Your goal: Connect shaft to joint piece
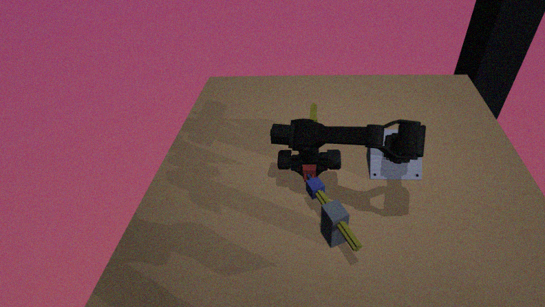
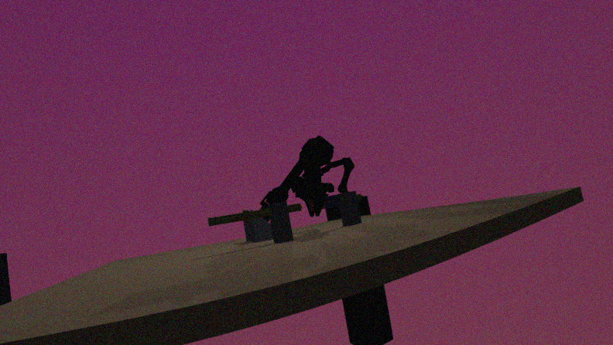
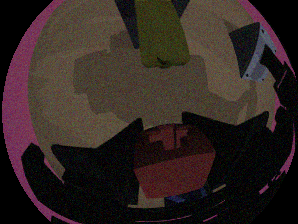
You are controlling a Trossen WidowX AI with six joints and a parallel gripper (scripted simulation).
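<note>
Now: gripper tip 4 cm below the red square joint piece and 2 cm to the right of it.
</note>
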